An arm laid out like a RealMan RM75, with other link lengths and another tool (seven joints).
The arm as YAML. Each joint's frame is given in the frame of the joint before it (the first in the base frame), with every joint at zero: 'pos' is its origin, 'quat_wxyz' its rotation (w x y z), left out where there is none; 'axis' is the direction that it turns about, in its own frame. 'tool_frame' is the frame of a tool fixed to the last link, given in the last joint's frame.
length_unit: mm
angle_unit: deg
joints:
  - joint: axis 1
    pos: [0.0, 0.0, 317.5]
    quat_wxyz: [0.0, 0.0, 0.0, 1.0]
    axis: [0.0, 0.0, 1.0]
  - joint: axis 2
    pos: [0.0, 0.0, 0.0]
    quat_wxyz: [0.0, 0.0, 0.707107, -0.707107]
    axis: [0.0, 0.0, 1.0]
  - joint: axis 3
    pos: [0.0, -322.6, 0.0]
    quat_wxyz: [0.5, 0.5, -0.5, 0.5]
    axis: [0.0, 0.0, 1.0]
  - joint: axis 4
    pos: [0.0, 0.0, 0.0]
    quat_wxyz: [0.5, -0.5, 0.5, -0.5]
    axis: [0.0, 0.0, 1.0]
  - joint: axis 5
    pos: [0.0, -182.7, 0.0]
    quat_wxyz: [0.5, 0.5, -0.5, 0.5]
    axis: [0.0, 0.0, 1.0]
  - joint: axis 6
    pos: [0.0, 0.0, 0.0]
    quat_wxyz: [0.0, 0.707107, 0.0, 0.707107]
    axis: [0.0, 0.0, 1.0]
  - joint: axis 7
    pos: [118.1, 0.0, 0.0]
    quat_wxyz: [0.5, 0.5, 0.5, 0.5]
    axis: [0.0, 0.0, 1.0]
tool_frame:
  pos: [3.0, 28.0, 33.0]
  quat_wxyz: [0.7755, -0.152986, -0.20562, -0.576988]
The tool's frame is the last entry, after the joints.
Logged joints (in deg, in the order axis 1, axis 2, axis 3, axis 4, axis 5, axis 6, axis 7), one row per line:
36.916 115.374 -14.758 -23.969 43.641 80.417 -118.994
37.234 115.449 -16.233 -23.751 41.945 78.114 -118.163
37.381 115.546 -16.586 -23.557 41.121 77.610 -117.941
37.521 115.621 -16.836 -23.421 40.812 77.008 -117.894
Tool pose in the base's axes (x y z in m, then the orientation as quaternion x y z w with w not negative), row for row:
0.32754 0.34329 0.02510 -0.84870 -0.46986 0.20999 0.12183
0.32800 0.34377 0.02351 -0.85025 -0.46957 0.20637 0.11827
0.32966 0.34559 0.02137 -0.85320 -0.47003 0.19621 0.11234
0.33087 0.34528 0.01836 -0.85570 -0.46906 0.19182 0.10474
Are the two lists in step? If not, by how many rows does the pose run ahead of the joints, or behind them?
The pose runs 2 rows ahead of the joints: the pose in row i belongs to the joints in row i + 2.
